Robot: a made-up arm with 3 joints. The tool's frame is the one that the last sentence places.
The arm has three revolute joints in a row. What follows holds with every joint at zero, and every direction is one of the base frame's.
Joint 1 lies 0.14 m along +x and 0.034 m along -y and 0.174 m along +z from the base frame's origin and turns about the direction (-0.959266, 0.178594, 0.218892), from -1.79 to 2.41 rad.
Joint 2 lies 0.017 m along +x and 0.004 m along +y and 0.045 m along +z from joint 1 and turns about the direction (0.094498, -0.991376, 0.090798), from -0.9 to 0.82 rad.
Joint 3 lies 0.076 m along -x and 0.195 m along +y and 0.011 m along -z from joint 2 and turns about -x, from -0.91 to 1.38 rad.
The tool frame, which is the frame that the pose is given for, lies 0.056 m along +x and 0.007 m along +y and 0.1 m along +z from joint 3; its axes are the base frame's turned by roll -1.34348, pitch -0.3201 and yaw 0.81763 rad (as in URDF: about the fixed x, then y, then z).
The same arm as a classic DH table. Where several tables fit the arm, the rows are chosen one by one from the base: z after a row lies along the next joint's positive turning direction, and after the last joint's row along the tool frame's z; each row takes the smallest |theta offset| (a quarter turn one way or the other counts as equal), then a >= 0, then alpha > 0; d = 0 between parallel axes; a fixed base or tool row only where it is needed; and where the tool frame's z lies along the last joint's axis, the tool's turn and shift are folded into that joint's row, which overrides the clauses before.
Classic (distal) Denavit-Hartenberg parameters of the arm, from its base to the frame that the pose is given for. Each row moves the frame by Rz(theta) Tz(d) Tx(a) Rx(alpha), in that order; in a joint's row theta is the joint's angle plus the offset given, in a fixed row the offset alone. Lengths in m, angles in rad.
base (fixed): d 0.2063; theta offset 1.3867; a -0.0078; alpha -1.3501
joint 1: d -0.1531; theta offset -1.4168; a 0.0479; alpha 1.8212
joint 2: d -0.1957; theta offset 0.2442; a 0.0068; alpha -1.6654
joint 3: d -0.0446; theta offset -0.4263; a 0.0921; alpha -0.7086
tool (fixed): d 0.0607; theta offset 1.5012; a 0; alpha 0
Joint limits (rad, base to tool): -1.79..2.41 -0.9..0.82 -0.91..1.38

